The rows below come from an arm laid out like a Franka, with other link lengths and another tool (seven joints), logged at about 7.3 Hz.
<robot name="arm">
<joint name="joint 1" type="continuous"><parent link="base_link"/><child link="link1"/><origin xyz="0.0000 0.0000 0.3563"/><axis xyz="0 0 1"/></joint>
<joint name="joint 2" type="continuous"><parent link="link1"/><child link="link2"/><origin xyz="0.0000 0.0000 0.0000" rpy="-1.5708 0.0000 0.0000"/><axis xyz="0 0 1"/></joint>
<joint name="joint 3" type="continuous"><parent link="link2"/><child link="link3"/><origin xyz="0.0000 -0.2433 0.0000" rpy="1.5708 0.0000 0.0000"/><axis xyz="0 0 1"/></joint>
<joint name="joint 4" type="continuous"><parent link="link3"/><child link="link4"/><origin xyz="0.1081 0.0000 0.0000" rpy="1.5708 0.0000 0.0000"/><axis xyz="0 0 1"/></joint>
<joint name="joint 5" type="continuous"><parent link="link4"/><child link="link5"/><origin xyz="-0.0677 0.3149 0.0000" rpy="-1.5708 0.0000 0.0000"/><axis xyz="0 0 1"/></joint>
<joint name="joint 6" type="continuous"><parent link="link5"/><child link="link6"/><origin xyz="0.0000 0.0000 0.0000" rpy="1.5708 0.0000 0.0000"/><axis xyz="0 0 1"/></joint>
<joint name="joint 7" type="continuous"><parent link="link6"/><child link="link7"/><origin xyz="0.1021 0.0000 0.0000" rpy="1.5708 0.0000 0.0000"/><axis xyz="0 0 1"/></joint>
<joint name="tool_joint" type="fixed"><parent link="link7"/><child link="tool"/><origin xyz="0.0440 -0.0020 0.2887" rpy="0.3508 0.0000 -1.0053"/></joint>
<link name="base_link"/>
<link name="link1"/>
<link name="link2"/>
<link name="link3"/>
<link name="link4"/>
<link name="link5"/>
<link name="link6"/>
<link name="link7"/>
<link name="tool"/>
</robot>
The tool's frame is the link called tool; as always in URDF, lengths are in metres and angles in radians. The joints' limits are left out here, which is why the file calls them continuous.
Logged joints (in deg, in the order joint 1, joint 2, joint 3, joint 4, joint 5, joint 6, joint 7), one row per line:
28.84 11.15 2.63 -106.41 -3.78 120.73 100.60
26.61 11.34 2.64 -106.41 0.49 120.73 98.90
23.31 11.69 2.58 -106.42 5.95 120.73 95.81
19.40 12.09 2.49 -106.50 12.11 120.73 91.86
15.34 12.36 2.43 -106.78 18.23 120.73 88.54
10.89 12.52 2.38 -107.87 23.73 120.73 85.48
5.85 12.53 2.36 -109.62 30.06 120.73 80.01
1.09 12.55 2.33 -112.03 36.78 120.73 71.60
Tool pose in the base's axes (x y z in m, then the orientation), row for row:
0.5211 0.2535 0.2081 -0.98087 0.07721 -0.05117 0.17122
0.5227 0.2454 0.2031 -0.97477 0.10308 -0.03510 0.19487
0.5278 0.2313 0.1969 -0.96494 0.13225 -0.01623 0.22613
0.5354 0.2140 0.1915 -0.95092 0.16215 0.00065 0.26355
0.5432 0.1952 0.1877 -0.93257 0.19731 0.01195 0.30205
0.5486 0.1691 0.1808 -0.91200 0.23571 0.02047 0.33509
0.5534 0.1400 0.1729 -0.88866 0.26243 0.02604 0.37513
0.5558 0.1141 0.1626 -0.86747 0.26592 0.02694 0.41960
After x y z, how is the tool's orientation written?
As a quaternion, x y z w.
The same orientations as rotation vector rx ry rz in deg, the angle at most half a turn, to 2 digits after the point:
-159.57 12.56 -8.32
-156.55 16.56 -5.64
-152.42 20.89 -2.56
-147.31 25.12 0.10
-141.69 29.98 1.82
-136.33 35.24 3.06
-130.32 38.48 3.82
-124.60 38.20 3.87

